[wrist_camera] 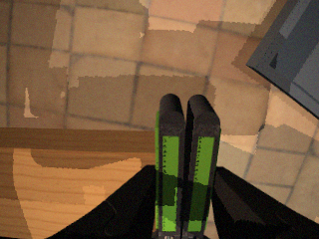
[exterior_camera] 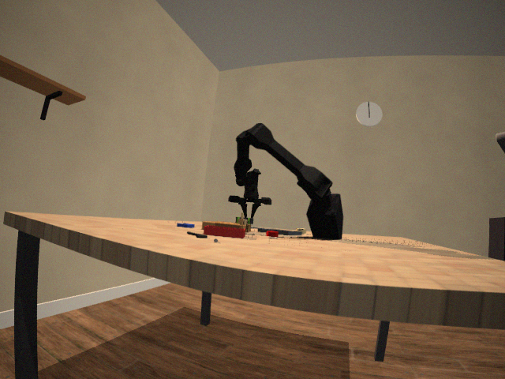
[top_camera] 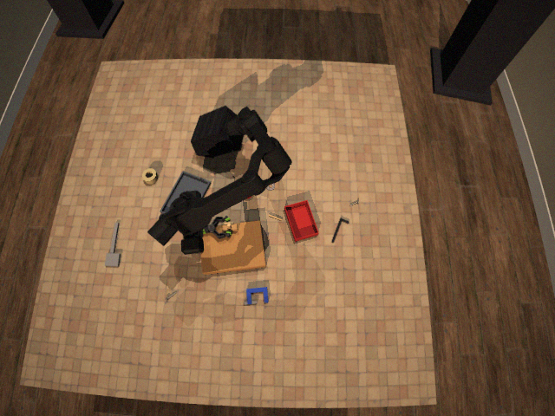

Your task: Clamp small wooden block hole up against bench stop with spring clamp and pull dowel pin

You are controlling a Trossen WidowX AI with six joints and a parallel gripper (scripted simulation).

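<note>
My gripper is now 30 mm past the dowel pin, 100 mm to the right of it and 30 mm above it. From my hand the other things lie so: grey tray (120 mm behind, 80 mm to the right, 80 mm below); small wooden block (30 mm behind, 100 mm to the left, 50 mm below); wooden board (30 mm ahead, 110 mm to the left, 70 mm below).
</note>
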